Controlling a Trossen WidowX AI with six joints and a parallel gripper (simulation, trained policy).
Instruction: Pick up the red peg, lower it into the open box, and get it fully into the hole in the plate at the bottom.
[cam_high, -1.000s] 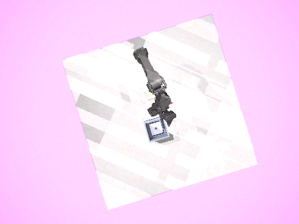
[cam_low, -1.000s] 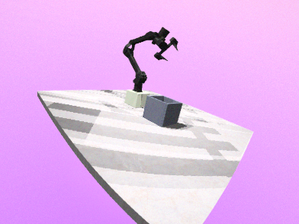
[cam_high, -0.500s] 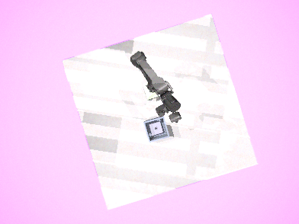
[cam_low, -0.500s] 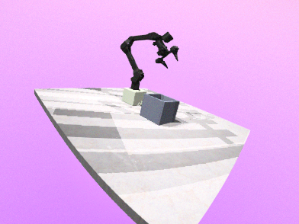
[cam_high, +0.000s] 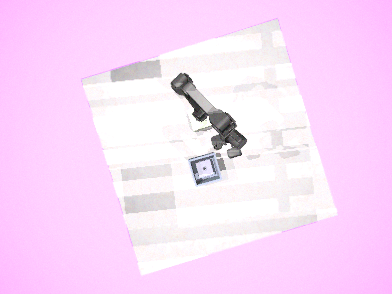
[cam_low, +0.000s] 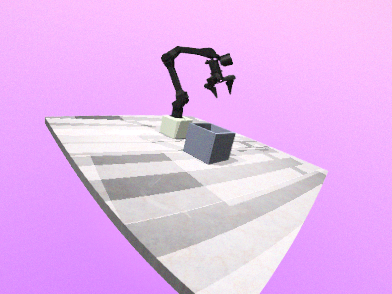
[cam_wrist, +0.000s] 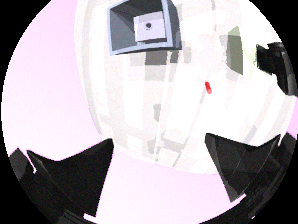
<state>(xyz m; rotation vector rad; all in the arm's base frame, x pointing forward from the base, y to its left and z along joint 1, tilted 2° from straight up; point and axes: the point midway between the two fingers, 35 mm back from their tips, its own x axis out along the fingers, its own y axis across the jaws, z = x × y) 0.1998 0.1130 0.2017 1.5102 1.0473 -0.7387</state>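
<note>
The red peg lies 24 cm below my gripper tip, 6 cm behind it and 1 cm to the left of it. Also, from my gripper tip: pale plate (24 cm below, 16 cm to the right, 11 cm ahead).
</note>
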